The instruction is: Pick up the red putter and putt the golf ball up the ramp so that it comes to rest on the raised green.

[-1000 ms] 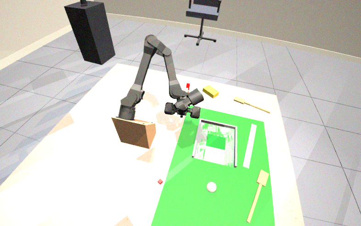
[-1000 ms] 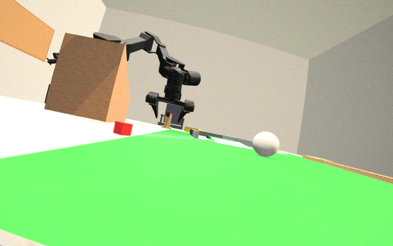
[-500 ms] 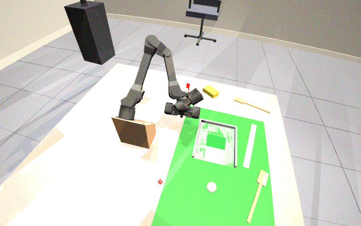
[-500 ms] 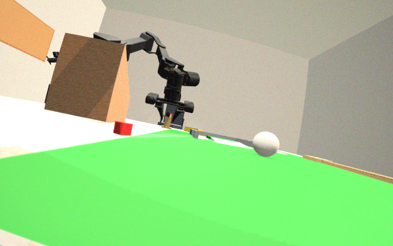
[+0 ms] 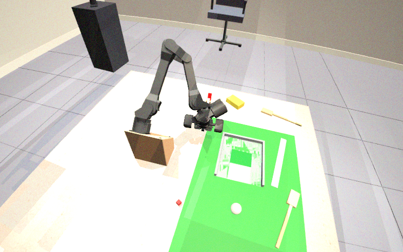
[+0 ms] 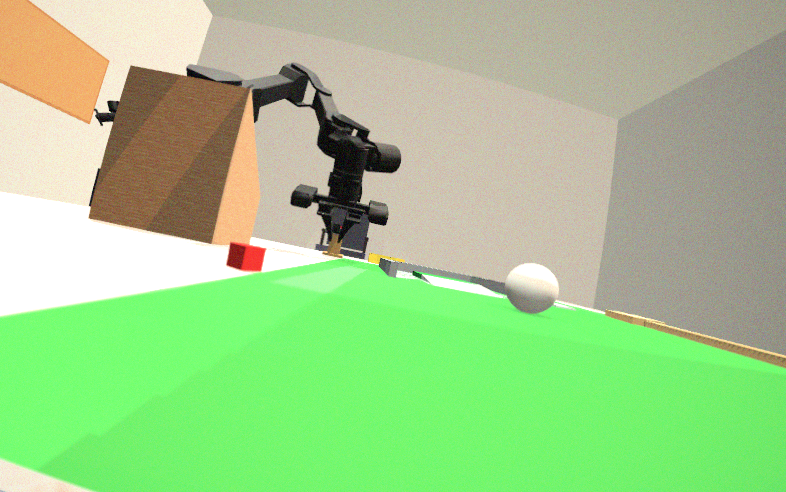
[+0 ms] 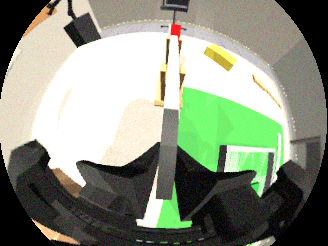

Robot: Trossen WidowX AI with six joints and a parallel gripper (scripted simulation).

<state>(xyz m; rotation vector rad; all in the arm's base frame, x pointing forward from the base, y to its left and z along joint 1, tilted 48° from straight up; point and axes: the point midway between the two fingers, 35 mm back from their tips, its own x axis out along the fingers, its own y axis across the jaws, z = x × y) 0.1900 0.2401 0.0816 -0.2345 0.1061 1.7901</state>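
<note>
Now: gripper tip 10 cm to the right of the red putter, 2 cm below it and 2 cm past it. Round my gripper tip: yellow block: 30 cm to the left, 11 cm ahead, 2 cm below; white strip: 41 cm ahead, 3 cm to the right, 3 cm below; green mat: 28 cm ahead, 22 cm to the right, 4 cm below.
</note>
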